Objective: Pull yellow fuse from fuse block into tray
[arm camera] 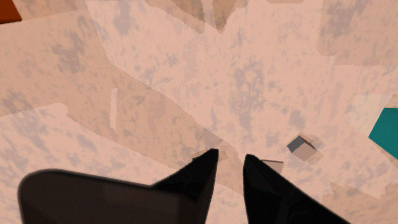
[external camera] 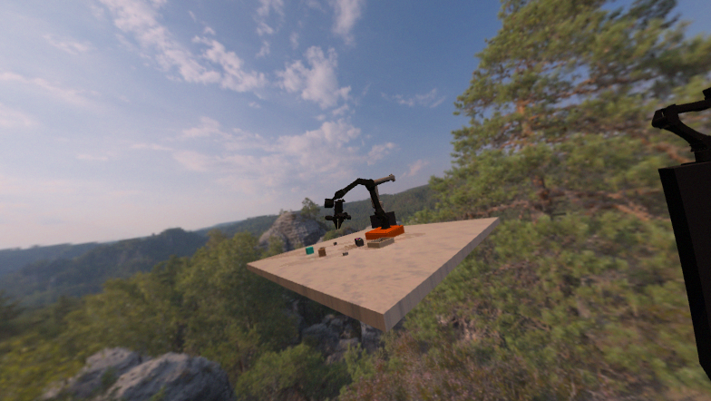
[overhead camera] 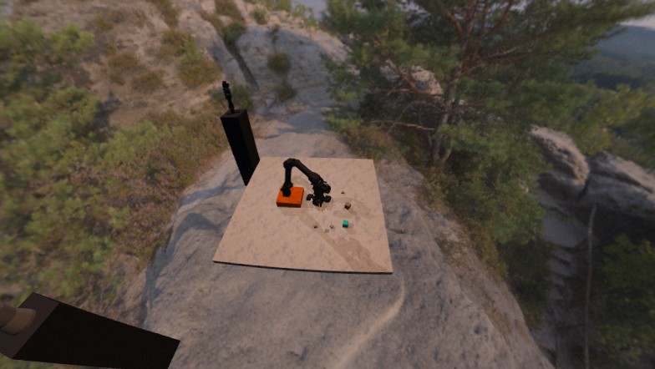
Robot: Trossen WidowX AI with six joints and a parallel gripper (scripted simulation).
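Now: gripper tip 19 cm to the right of the yellow fuse, 10 cm above it and 3 cm past it. The rest, counted from my gripper tip: blue fuse (17 cm to the left, 10 cm below, 4 cm behind); red fuse (14 cm to the left, 10 cm below, 6 cm behind); magenta fuse (15 cm to the left, 10 cm below, 5 cm behind).
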